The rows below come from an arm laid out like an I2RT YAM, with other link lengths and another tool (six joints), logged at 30 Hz.
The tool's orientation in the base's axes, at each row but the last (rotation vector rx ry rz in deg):
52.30, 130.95, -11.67
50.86, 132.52, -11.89
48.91, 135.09, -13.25
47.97, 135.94, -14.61
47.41, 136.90, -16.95
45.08, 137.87, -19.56
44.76, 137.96, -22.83
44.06, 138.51, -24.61
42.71, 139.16, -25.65
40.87, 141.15, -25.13
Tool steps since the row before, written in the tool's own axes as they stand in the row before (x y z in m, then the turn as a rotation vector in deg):
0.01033, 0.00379, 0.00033, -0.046, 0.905, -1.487
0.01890, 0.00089, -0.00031, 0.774, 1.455, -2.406
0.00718, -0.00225, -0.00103, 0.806, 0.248, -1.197
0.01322, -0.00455, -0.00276, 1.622, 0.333, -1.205
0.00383, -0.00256, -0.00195, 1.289, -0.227, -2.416
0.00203, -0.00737, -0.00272, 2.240, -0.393, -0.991
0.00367, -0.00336, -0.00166, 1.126, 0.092, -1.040
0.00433, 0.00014, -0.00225, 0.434, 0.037, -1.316
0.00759, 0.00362, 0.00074, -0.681, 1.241, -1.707
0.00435, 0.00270, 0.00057, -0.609, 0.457, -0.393
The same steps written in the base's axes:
-0.00289, 0.00847, -0.00641, -0.153, 1.193, 1.260
-0.01025, 0.01108, -0.01142, -0.732, 2.384, 1.511
-0.00625, 0.00236, -0.00360, -0.917, 1.036, 0.478
-0.01234, 0.00414, -0.00581, -1.373, 1.519, -0.004
-0.00492, 0.00063, -0.00067, -2.065, 1.379, 1.176
-0.00702, -0.00383, 0.00141, -2.156, 1.111, -0.521
-0.00521, -0.00030, -0.00055, -1.138, 1.022, 0.138
-0.00378, 0.00297, -0.00083, -0.817, 0.807, 0.777
-0.00280, 0.00563, -0.00563, 0.511, 1.479, 1.571
-0.00136, 0.00365, -0.00337, 0.540, 0.300, 0.594

